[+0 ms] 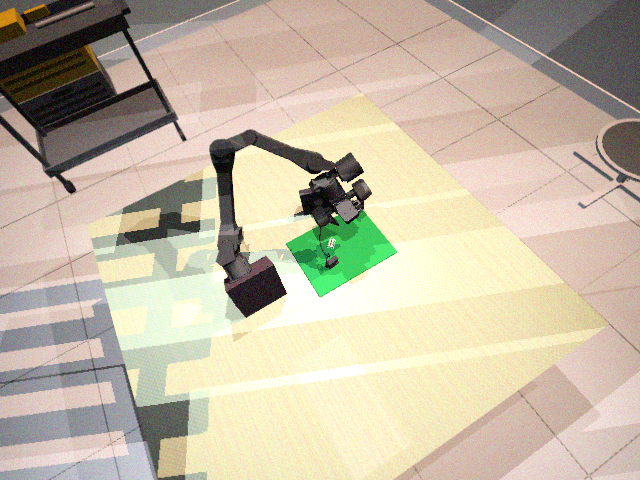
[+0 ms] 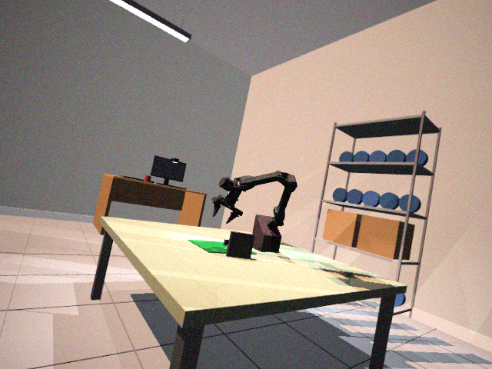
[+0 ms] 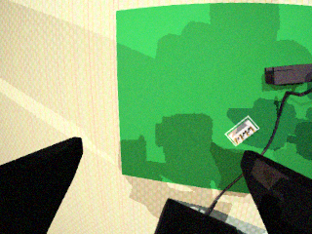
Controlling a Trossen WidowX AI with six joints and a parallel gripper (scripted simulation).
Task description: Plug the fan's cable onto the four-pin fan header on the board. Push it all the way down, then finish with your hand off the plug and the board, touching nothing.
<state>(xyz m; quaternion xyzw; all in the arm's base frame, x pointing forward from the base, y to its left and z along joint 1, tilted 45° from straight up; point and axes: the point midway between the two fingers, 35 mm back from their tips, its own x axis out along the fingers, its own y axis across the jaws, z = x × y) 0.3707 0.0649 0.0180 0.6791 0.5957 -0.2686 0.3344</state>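
Now: the dark fan plug 10 cm behind my gripper tip, 6 cm to the right of it and 13 cm below it. The rest, counted from my gripper tip: fan header: 7 cm behind, 2 cm to the left, 15 cm below; then green board: 5 cm behind, 1 cm to the right, 16 cm below; then dark fan block: 6 cm behind, 17 cm to the left, 9 cm below.
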